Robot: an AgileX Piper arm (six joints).
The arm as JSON. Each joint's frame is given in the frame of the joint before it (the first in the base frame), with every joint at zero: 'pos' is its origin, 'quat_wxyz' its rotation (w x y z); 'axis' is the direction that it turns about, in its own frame. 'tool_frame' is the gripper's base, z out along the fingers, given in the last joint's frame.
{
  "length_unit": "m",
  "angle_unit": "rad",
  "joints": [
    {
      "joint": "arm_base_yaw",
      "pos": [
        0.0,
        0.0,
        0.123
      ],
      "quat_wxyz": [
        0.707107,
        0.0,
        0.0,
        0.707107
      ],
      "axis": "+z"
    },
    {
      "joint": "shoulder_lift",
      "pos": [
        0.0,
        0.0,
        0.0
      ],
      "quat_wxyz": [
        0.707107,
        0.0,
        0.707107,
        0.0
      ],
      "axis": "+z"
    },
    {
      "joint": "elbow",
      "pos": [
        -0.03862,
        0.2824,
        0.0
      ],
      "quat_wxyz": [
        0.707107,
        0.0,
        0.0,
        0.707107
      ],
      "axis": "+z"
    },
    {
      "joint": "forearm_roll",
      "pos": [
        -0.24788,
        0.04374,
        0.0
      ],
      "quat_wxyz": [
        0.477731,
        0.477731,
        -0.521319,
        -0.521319
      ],
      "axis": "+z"
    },
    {
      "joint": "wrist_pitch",
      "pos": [
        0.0,
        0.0,
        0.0
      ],
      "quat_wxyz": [
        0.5,
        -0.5,
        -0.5,
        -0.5
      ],
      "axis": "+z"
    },
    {
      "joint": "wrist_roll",
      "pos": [
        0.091,
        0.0,
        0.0
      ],
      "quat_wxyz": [
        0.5,
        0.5,
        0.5,
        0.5
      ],
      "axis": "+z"
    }
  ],
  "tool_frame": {
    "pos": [
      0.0,
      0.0,
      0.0
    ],
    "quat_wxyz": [
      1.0,
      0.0,
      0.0,
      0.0
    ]
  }
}
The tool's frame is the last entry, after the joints.
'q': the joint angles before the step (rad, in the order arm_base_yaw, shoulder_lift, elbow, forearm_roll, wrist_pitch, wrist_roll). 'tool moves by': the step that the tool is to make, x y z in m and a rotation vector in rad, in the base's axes. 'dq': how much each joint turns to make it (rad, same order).
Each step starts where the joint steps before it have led.
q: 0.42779 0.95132 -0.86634 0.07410 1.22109 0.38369
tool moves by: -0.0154 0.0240 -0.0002 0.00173 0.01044 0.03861
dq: 0.22645 -0.00004 -0.00010 -0.06232 0.00013 0.20018
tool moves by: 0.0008 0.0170 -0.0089 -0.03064 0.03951 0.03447
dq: 0.08979 0.05853 0.00023 -0.01694 -0.00896 0.05884
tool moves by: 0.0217 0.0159 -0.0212 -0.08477 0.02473 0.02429
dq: 0.00256 0.12910 0.00006 -0.04186 -0.05387 -0.01583
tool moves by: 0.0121 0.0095 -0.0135 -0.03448 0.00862 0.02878
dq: -0.00038 0.07386 -0.00005 -0.01533 -0.04532 -0.02393
